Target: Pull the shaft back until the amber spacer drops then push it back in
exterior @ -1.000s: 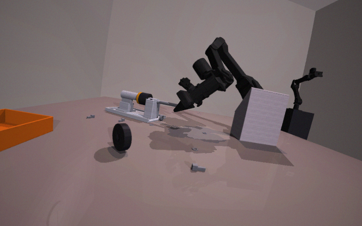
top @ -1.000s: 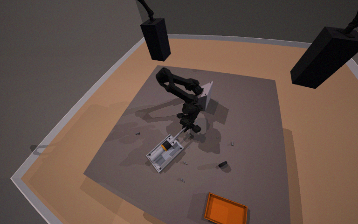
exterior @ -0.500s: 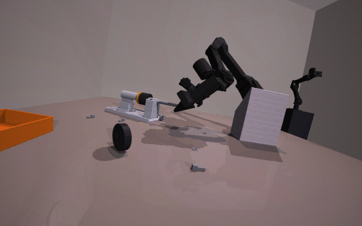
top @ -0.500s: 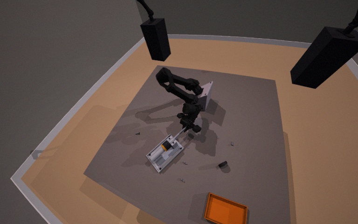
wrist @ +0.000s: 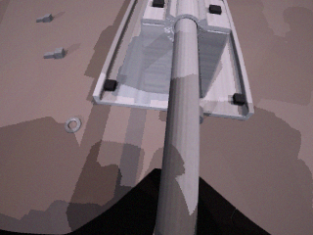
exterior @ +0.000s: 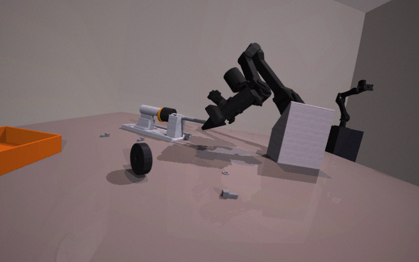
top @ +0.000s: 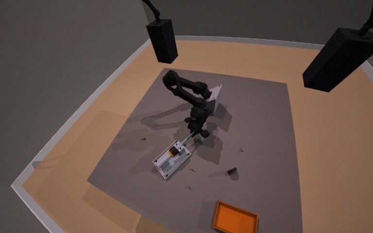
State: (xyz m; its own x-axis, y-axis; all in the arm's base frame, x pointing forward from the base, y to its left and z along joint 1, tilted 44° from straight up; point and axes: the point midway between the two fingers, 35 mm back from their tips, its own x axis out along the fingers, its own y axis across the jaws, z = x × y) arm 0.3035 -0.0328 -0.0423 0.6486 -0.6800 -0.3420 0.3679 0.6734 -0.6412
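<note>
The thin grey shaft is 6 cm ahead of my gripper tip, 2 cm to the right of it and 2 cm above it. From my gripper tip the other things lie so: orange tray 39 cm to the left, 33 cm ahead, 5 cm below; amber spacer 16 cm ahead, 7 cm to the right, 1 cm below.
</note>
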